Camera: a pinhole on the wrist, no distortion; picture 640 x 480 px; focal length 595.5 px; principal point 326.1 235.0 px. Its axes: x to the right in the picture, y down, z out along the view. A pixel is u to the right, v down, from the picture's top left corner.
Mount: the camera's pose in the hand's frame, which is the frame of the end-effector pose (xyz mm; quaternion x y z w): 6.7 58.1 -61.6 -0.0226 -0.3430 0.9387 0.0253
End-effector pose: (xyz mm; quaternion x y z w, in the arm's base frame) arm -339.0 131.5 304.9 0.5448 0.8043 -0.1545 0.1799
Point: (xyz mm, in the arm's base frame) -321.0 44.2 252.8
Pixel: 518 86
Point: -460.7 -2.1 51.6
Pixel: 229 146
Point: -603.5 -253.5 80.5
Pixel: 419 311
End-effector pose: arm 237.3 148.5 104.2 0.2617 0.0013 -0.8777 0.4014
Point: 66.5 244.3 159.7
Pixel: 301 384
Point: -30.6 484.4 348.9
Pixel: 522 370
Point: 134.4 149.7 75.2
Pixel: 37 432
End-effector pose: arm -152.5 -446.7 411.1 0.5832 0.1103 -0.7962 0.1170
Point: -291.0 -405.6 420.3
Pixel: 231 217
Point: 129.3 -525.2 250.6
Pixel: behind the camera
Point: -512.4 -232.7 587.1
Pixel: 380 295
